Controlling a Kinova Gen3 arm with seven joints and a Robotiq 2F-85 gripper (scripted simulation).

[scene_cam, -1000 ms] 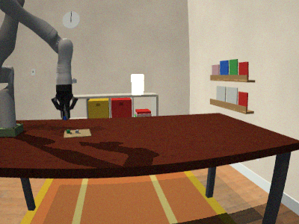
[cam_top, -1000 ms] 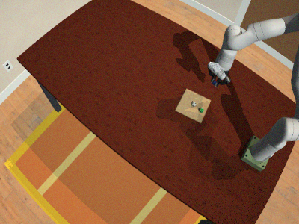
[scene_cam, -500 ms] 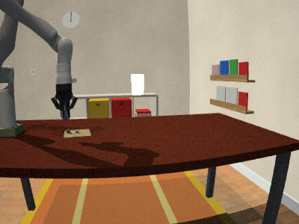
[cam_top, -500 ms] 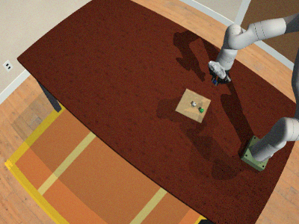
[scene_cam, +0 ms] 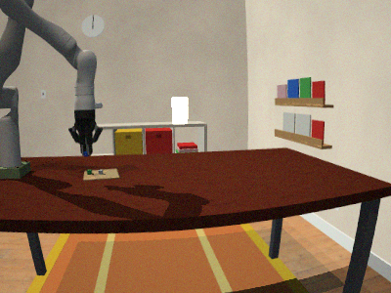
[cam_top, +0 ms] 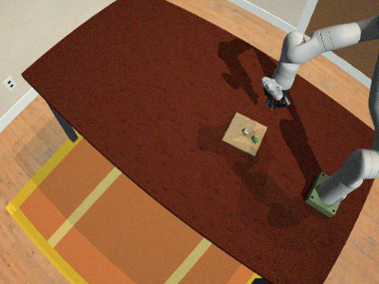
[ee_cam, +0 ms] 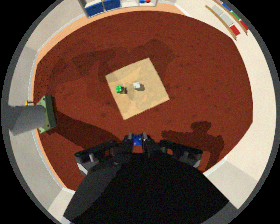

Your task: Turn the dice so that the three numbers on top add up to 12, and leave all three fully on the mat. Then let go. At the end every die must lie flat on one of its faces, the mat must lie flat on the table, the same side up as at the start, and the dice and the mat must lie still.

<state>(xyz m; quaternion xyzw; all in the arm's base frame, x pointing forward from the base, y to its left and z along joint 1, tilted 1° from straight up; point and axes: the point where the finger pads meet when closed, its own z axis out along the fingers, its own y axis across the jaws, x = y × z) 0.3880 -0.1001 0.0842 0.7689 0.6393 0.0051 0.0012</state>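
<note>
Right now the white die is 110 mm to the left of my hand, 110 mm below it and 20 mm ahead of it. Also, from my hand: green die: 110 mm to the left, 110 mm below, 30 mm behind; tan mat: 120 mm below, 110 mm to the left, 20 mm ahead; blue die: 10 mm below.
</note>
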